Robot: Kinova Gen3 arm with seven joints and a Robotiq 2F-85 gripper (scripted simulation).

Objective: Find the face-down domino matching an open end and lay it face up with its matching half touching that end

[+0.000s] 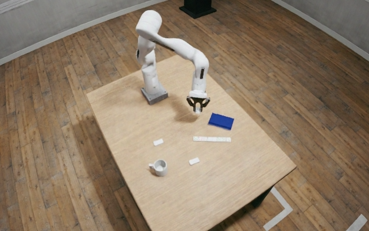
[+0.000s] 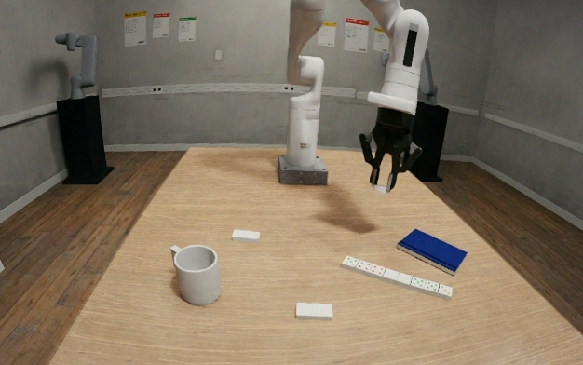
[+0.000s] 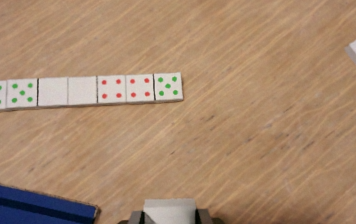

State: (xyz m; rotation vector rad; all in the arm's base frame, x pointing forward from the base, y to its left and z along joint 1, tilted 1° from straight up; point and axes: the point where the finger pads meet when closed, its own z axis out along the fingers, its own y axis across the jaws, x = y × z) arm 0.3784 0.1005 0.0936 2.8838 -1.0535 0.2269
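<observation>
Now: hand 8 cm short of the blue book, 12 cm to the right of it and 13 cm above it. Round my hand: grey mug 15 cm ahead, 35 cm to the right, 11 cm below.
</observation>
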